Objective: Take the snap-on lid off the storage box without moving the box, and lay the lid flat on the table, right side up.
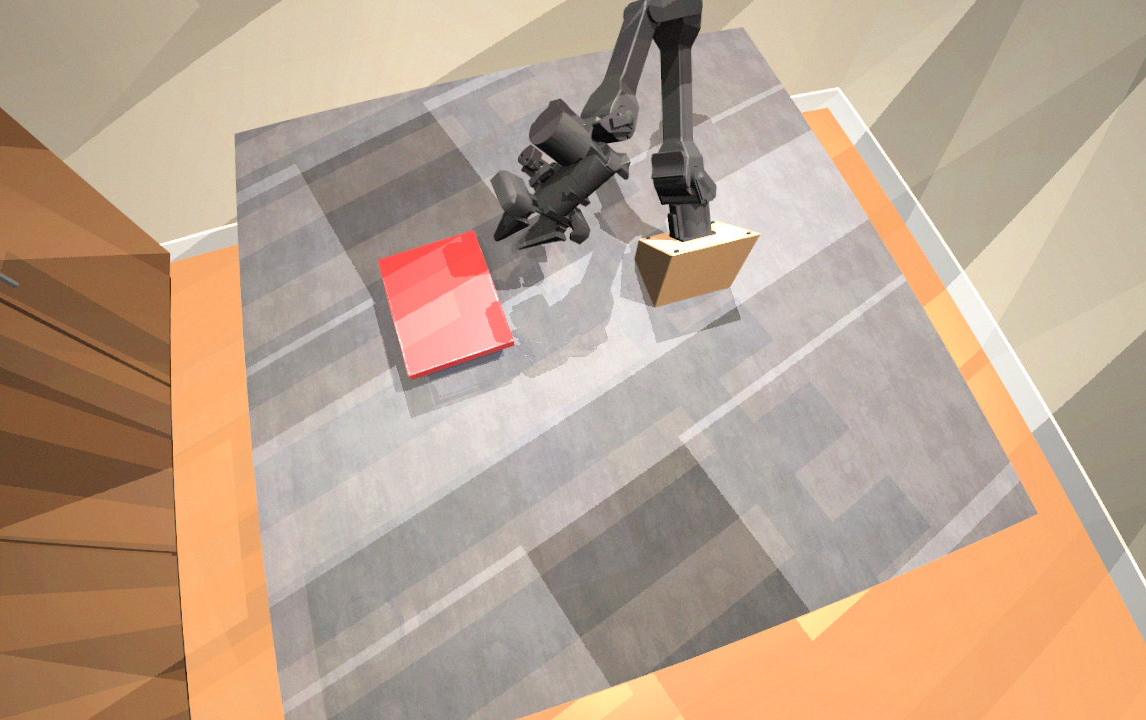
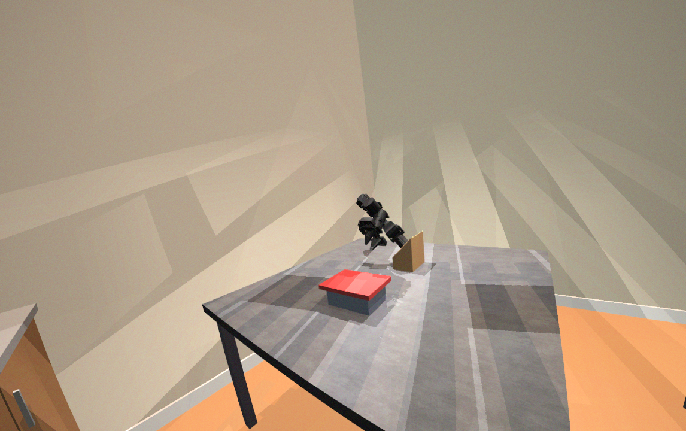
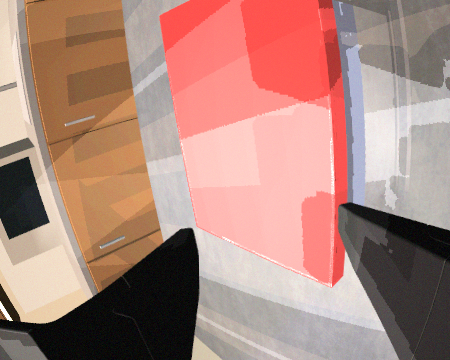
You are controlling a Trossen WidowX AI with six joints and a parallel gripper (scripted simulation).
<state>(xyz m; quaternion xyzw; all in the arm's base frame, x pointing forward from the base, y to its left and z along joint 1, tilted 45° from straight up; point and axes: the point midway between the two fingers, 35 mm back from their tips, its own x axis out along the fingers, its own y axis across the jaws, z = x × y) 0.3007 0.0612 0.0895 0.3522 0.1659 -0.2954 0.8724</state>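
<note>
My gripper tip is 130 mm short of the red lid, 110 mm above it and 10 mm to the right of it. Round my gripper tip: storage box 150 mm below, 130 mm ahead, 10 mm to the left.
</note>
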